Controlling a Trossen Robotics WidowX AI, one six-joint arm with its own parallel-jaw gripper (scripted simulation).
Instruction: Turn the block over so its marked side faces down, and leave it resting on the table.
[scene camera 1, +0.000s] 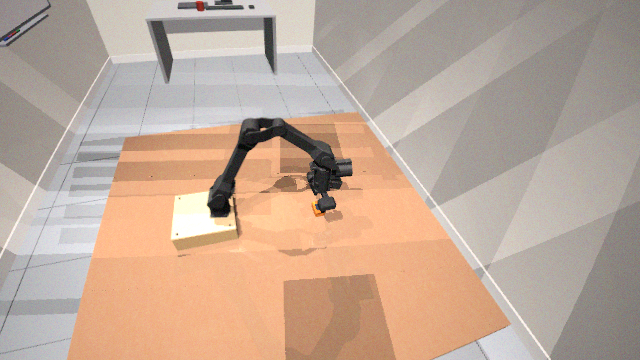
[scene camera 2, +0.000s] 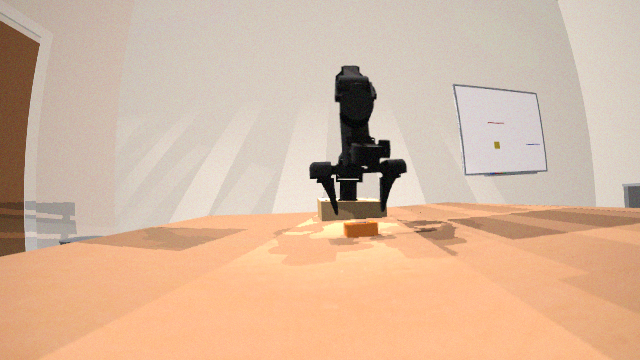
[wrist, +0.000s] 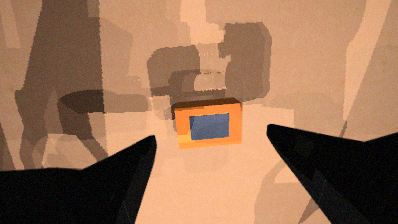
My gripper shows in scene camera 1 (319, 203), in scene camera 2 and in the wrist view. One and the same spot on my gripper: (scene camera 2: 388, 178) is (wrist: 73, 169).
